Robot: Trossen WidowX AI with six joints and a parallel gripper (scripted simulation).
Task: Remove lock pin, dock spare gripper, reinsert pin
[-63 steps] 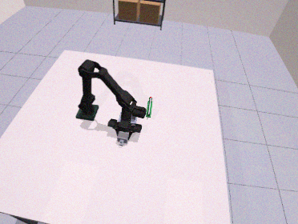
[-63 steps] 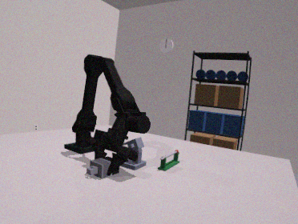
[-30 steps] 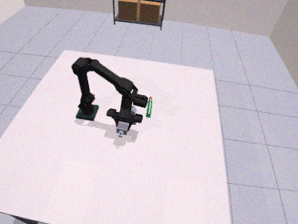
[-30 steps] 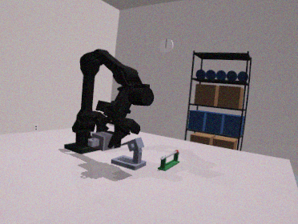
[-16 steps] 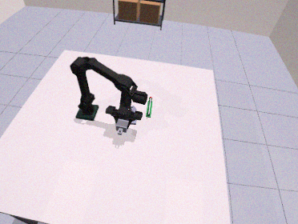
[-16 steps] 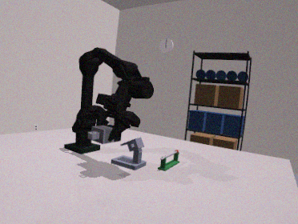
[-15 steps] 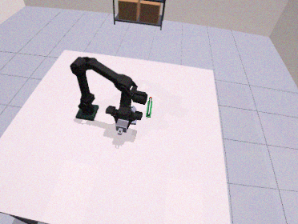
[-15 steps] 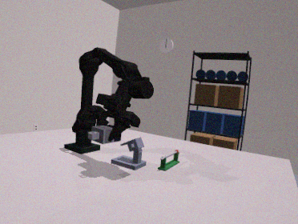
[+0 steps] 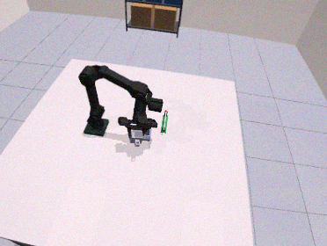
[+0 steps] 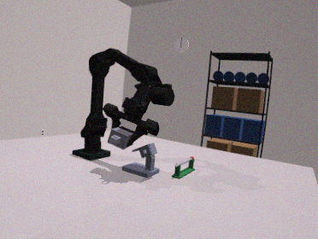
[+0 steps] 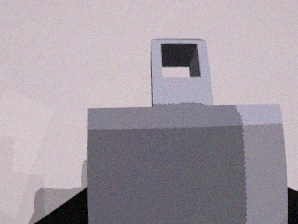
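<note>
Now: the spare gripper 1 cm above my gripper tip. Also, from my gripper tip: grey mount: 12 cm to the left, 7 cm below, 3 cm ahead; then green cradle: 21 cm to the left, 16 cm ahead, 10 cm below.
</note>
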